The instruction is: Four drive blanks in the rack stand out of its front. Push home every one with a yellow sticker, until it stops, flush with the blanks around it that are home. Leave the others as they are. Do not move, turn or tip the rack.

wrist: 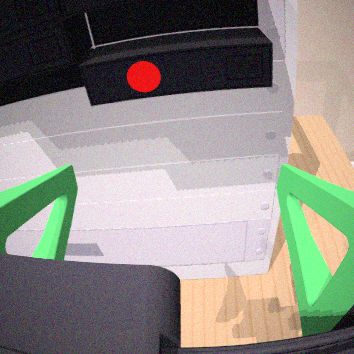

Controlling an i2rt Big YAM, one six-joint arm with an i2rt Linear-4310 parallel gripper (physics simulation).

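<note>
The rack (210,245) shows its light grey front panels across the middle of the wrist view. A black drive blank with a round red sticker (200,70) stands out of the front near the top. Further dark blanks (35,40) show at the upper left, partly cut off; I cannot tell how far they stand out. No yellow sticker shows in this view. My gripper (176,175) is open, its two green fingers wide apart with nothing held, in front of the light lower panels and below the red-stickered blank.
A wooden table top (200,310) shows below the rack and along its right side, with the gripper's shadow on it. A beige surface (325,60) lies beyond at the upper right. A dark grey part of the arm (85,305) covers the lower left.
</note>
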